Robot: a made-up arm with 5 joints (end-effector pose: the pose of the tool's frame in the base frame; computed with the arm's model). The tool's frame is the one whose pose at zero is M.
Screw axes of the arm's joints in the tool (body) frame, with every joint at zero. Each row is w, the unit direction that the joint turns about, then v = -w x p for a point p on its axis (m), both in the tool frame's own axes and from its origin. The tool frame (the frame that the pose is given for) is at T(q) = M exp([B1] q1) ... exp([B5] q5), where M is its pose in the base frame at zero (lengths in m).
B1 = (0, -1, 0, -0.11, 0, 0.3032)
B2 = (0, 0, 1, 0.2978, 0.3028, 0)
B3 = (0, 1, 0, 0.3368, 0, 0.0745)
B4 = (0, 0, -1, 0.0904, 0.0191, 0)
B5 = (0, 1, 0, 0.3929, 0, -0.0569)
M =
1 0 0 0.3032
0 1 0 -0.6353
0 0 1 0.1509
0 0 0 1
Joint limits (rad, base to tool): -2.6..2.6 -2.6..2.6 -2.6..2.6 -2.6..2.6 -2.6..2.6
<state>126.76 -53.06 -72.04 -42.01 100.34</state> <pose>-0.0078 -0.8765 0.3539 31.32 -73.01 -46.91</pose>
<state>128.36 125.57 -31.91 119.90 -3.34</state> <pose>-0.1820 0.0846 0.1345 8.83 -111.61 31.08</pose>
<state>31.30 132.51 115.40 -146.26 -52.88</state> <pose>0.3846 0.4778 -0.3047 25.51 138.74 50.05</pose>
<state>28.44 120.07 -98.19 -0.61 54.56</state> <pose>0.1395 0.0022 0.0867 16.20 -43.14 124.36</pose>
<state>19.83 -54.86 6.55 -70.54 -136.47</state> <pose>-0.3477 -0.8153 -0.6116 22.49 -151.83 4.47</pose>
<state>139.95 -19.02 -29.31 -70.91 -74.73</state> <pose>0.3140 -1.0954 0.1388 54.14 111.08 -37.19</pose>
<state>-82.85 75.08 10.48 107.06 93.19</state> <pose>-0.2502 -0.2383 -0.7623 -11.66 168.49 -49.57</pose>
